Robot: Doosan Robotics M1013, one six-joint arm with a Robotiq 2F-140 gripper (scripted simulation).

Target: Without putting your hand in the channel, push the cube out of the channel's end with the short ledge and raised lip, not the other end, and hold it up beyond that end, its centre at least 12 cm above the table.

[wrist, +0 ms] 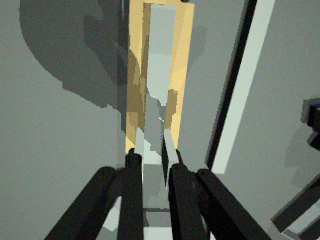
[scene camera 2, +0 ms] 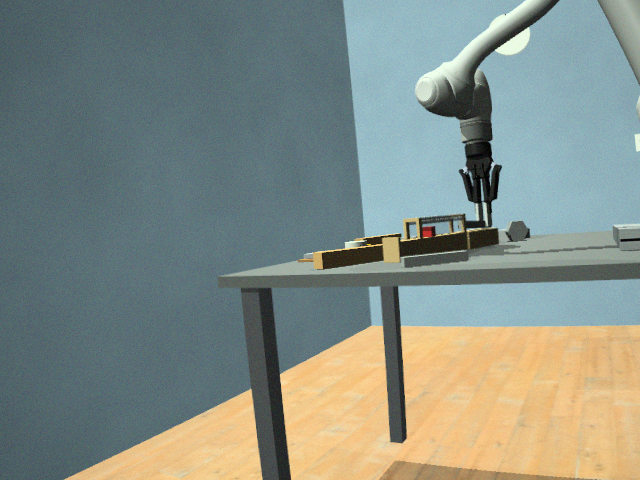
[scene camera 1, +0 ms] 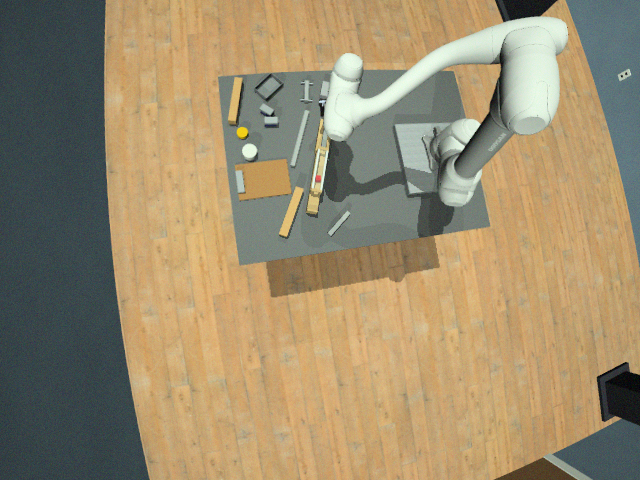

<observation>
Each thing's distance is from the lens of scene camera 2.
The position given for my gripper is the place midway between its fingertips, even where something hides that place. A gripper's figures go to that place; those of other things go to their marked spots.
my gripper (scene camera 2: 484,226): 150 cm
wooden bar (scene camera 2: 322,260): 113 cm
</observation>
